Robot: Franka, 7 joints.
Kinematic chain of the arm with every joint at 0, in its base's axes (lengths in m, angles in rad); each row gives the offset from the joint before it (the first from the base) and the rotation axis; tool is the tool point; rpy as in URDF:
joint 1: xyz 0 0 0.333 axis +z
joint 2: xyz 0 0 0 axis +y
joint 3: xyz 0 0 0.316 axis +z
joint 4: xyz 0.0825 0 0 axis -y
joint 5: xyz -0.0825 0 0.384 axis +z
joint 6: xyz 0 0 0 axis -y
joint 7: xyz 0.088 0 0 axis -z
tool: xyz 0 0 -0.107 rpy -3.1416 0 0
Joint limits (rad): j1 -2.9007..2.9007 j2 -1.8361..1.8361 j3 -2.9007..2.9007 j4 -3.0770..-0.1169 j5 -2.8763..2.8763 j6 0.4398..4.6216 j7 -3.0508..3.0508
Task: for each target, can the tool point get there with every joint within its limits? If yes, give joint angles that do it. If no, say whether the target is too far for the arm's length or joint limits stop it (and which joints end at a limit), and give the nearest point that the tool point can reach.
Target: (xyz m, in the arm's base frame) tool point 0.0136 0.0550 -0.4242
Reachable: no: joint limits stop it (at a limit: joint 2) | nearest point 0.0226 0.0914 -0.3259 | short by 0.105 m
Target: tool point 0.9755 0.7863 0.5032
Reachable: no: too far | nearest point 0.6618 0.5335 0.4485 | short by 0.407 m
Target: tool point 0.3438 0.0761 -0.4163
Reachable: no: joint limits stop it (at a limit: joint 2) | nearest point 0.3370 0.0746 -0.3572 | short by 0.060 m
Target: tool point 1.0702 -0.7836 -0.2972
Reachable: no: too far | nearest point 0.6252 -0.4578 -0.0352 | short by 0.611 m
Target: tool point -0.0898 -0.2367 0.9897
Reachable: yes | joints 0.0934 -0.4721 -1.2991 -0.6436 1.2559 0.7785 -0.6082
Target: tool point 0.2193 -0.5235 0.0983
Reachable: yes | joints -1.1085 0.8403 -0.2862 -1.8788 -1.5043 3.5104 -1.1863
